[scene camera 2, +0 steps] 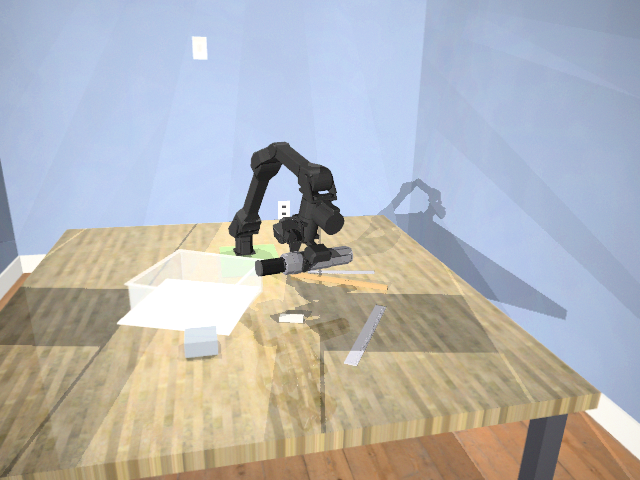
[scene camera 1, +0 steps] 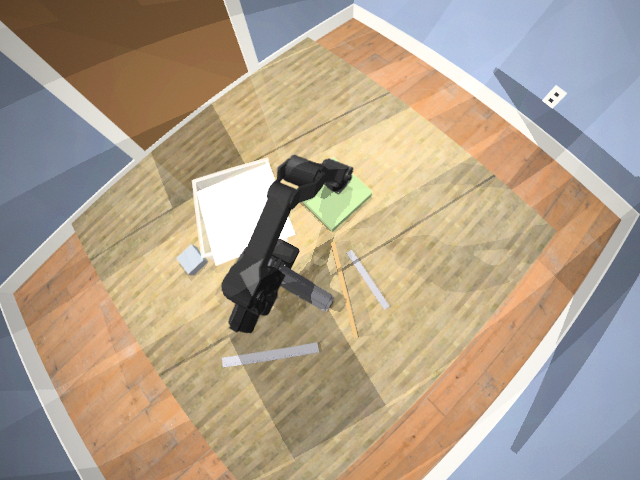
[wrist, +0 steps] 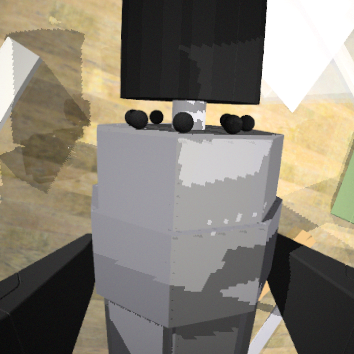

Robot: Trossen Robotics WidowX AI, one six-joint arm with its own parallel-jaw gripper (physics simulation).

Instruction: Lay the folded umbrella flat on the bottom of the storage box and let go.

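Frame: origin at the arm's base, x ahead, y left, z up, level; centimetres.
Seen in the pictures: gripper, fingertip midpoint: (scene camera 2: 298,265) (scene camera 1: 281,273) (wrist: 179,243); arm's base at its link origin: (scene camera 2: 244,251) (scene camera 1: 337,182).
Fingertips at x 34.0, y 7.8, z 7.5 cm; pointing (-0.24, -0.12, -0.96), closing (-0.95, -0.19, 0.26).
Offsets run from my fingertips to a thing's top centre.
The folded umbrella @(dx -0.2, dy +2.2, dz +3.9 cm) (scene camera 1: 310,291) (scene camera 2: 293,262) (wrist: 175,200) has a grey body and a black handle. My gripper (scene camera 2: 316,254) (wrist: 179,243) is shut on its grey body, a finger on each side. It holds the umbrella roughly level above the table, with a shadow below. In scene camera 2 the handle end is close to the storage box's right rim; in scene camera 1 the arm hides the handle. The storage box @(dx -6.3, dy -25.3, dz -1.1 cm) (scene camera 1: 230,172) (scene camera 2: 155,266) has whitish see-through walls. A flat white panel (scene camera 1: 232,211) (scene camera 2: 191,307) (wrist: 305,45) overlaps it; I cannot tell whether it is the bottom or lies across the rim.
A blue-grey block @(dx +16.2, dy -28.1, dz -7.2 cm) (scene camera 1: 191,259) (scene camera 2: 200,342) stands beside the box. A small white block @(dx +9.7, dy -4.7, dz -9.6 cm) (scene camera 2: 291,318) lies below the umbrella. An orange strip @(dx -8.8, dy +15.5, dz -9.6 cm) (scene camera 1: 345,294) (scene camera 2: 346,281) and two grey strips @(dx -15.7, dy +19.3, dz -10.6 cm) (scene camera 1: 368,279) @(dx +21.2, dy +11.2, dz -10.6 cm) (scene camera 1: 271,354) lie on the table. A green slab (scene camera 1: 336,211) is under the arm's base.
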